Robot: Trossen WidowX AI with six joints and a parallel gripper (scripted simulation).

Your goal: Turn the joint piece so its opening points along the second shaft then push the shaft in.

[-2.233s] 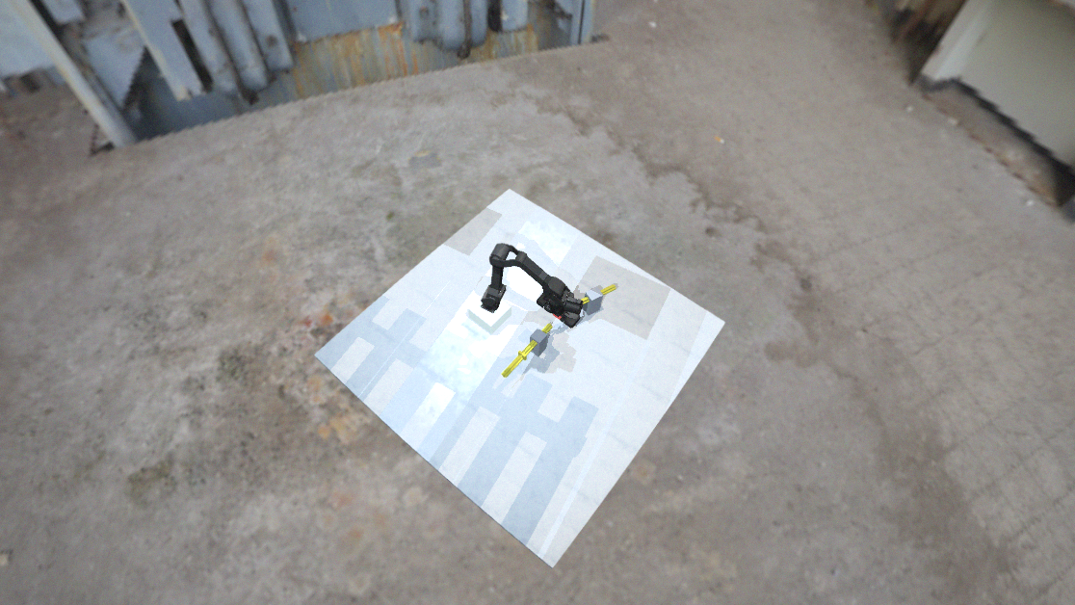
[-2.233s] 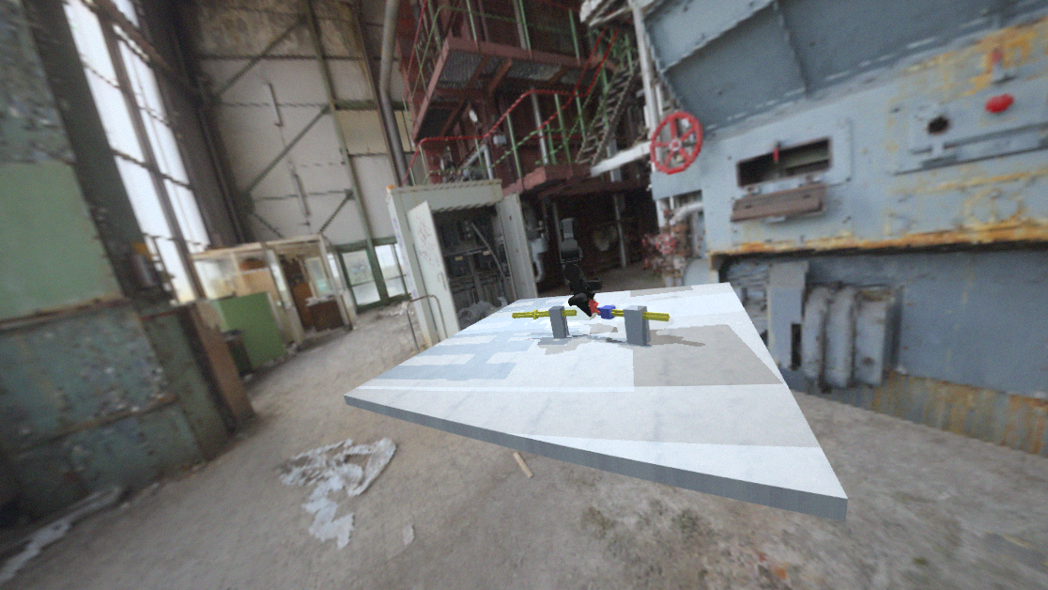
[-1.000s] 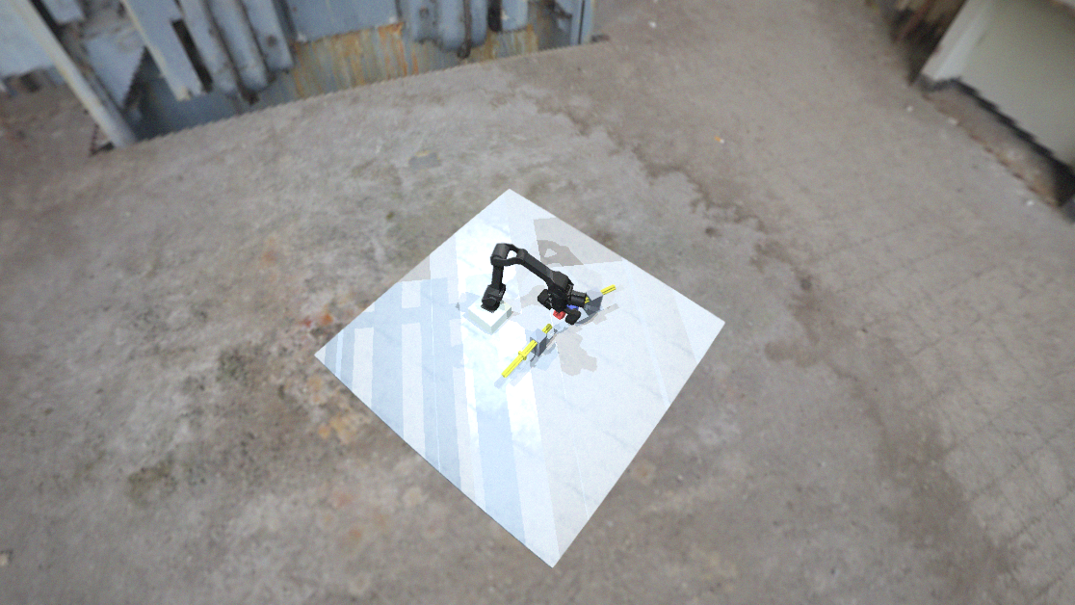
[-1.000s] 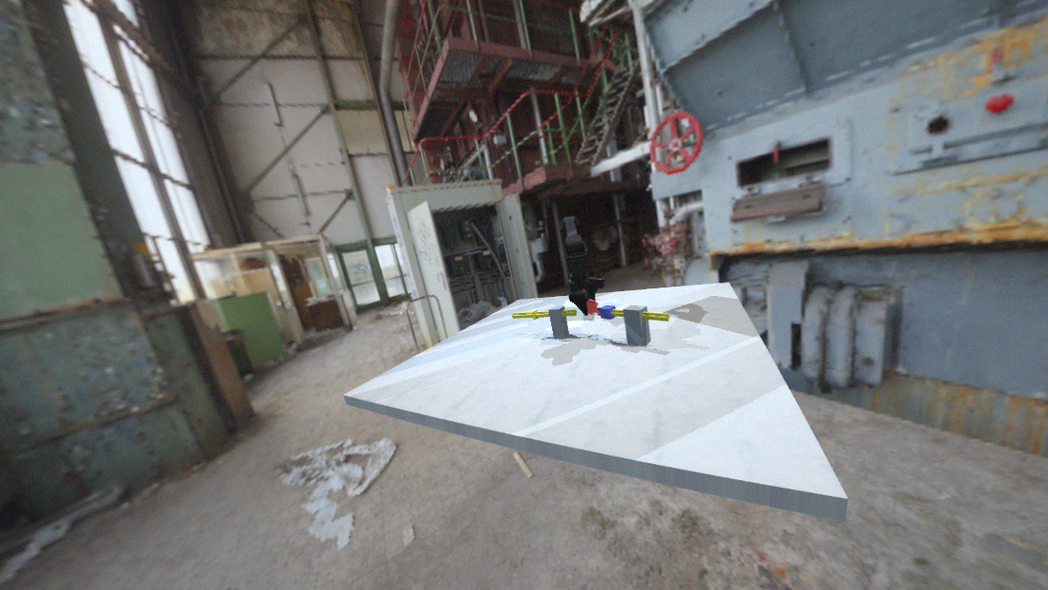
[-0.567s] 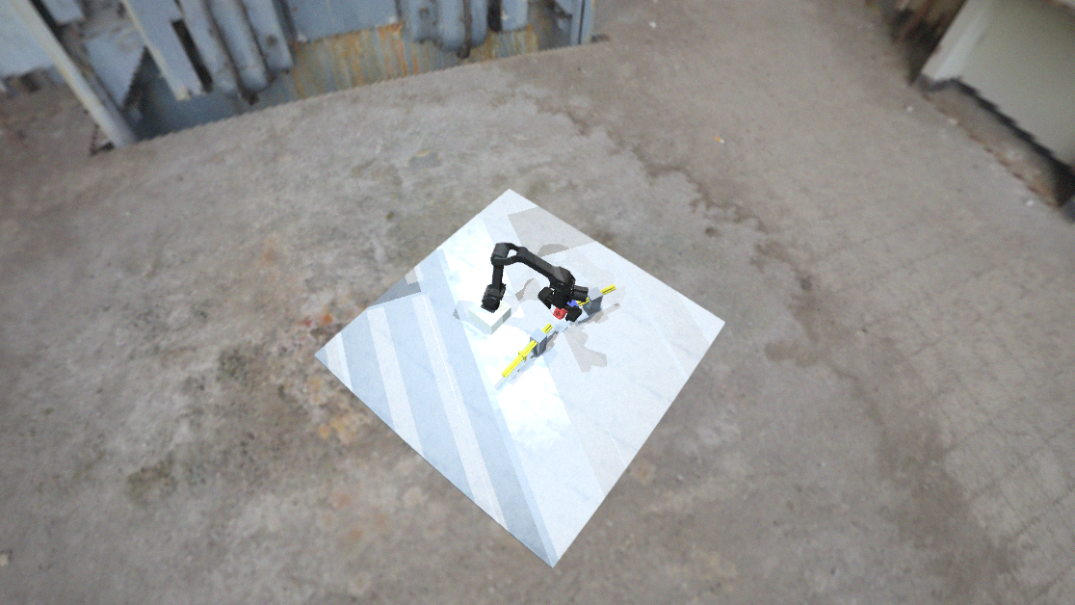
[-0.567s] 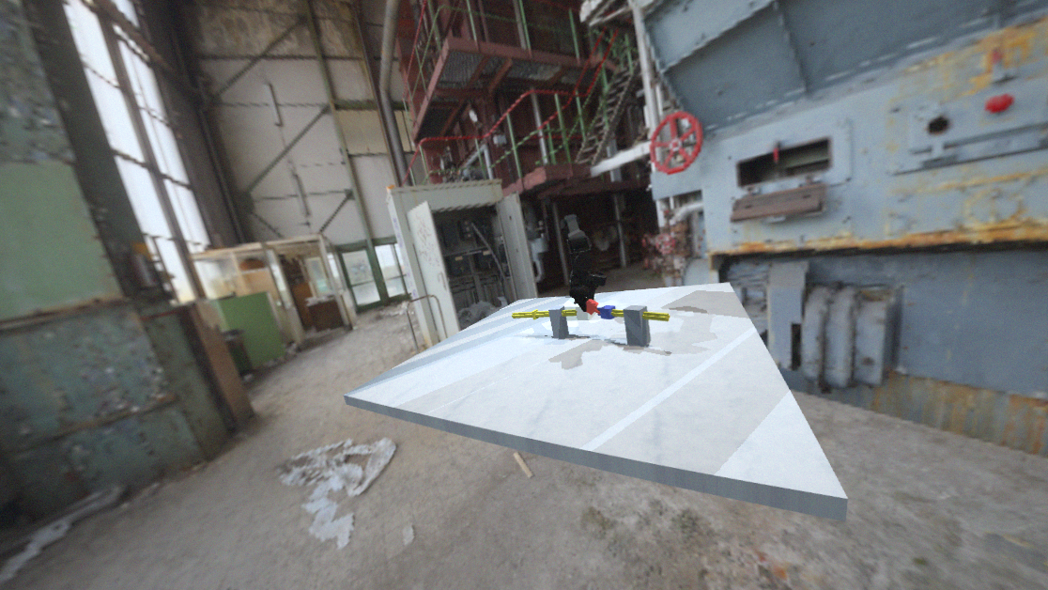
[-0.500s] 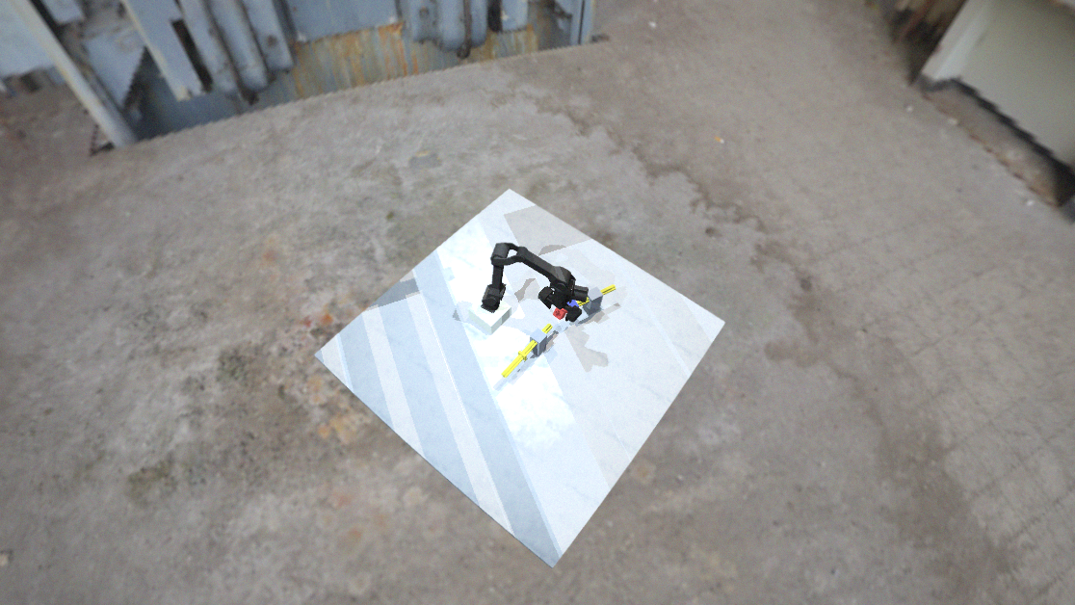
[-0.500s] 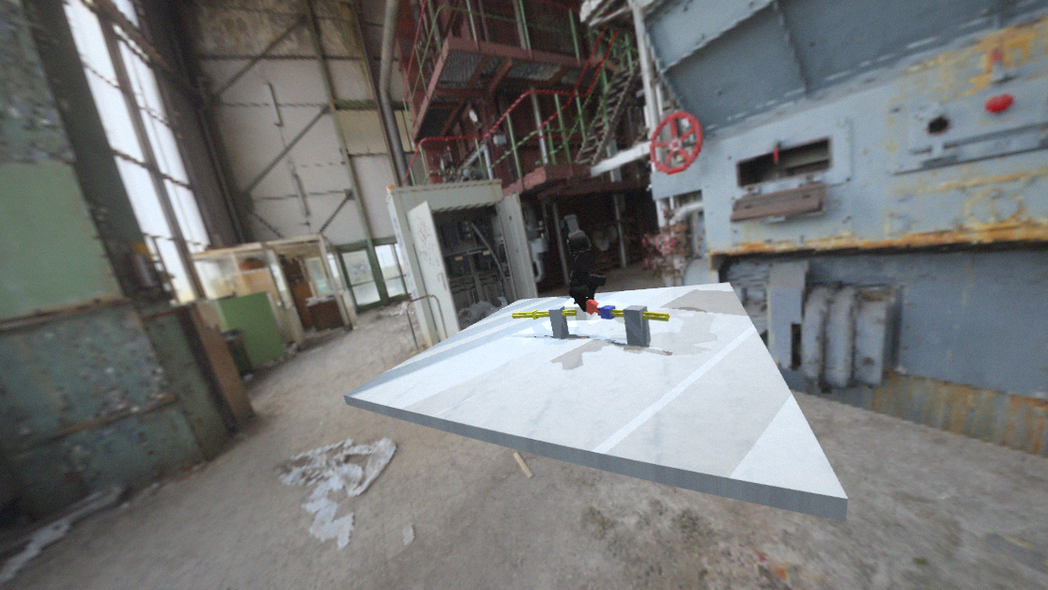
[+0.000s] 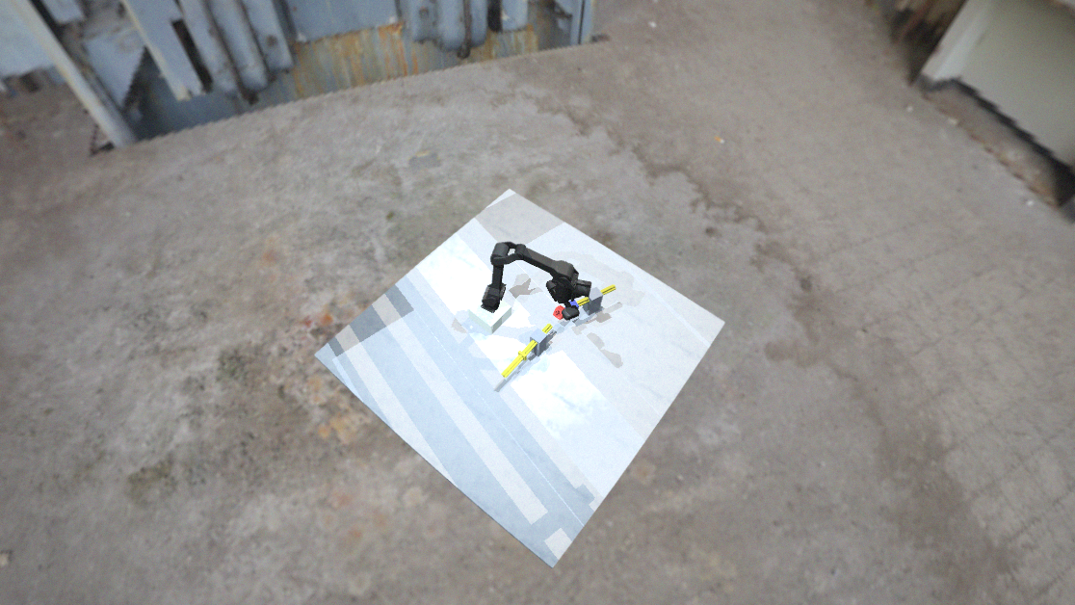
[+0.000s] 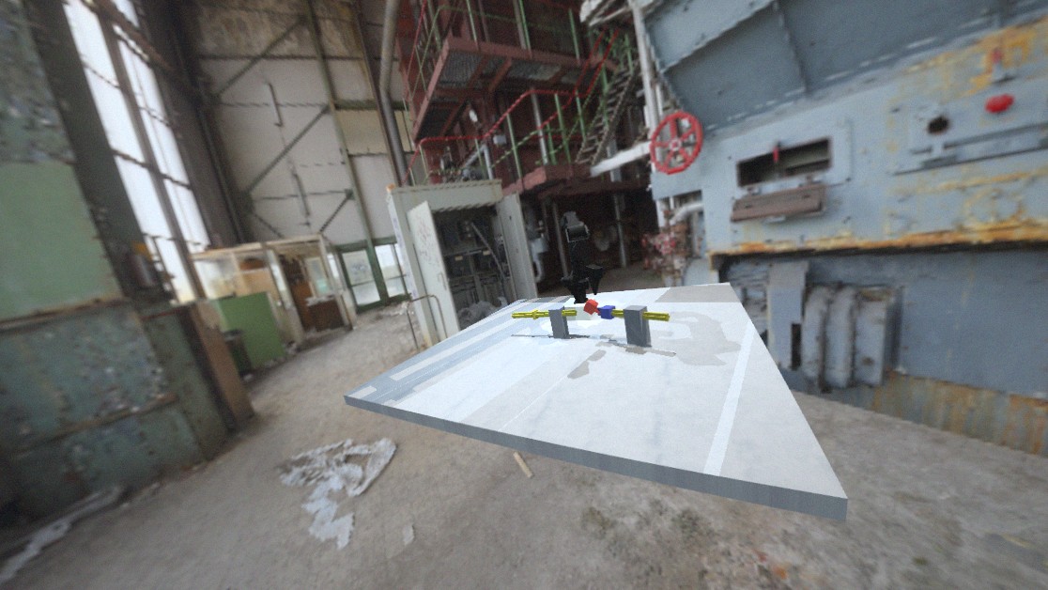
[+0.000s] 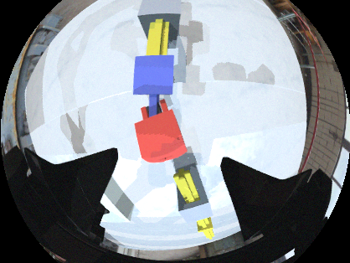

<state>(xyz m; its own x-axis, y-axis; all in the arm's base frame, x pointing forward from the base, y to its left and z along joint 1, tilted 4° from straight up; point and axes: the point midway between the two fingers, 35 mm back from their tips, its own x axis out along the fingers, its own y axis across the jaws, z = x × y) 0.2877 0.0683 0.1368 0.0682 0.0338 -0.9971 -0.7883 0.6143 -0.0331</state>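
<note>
The red joint piece lies 40 mm below my gripper tip and 10 mm to the left of it.
</note>
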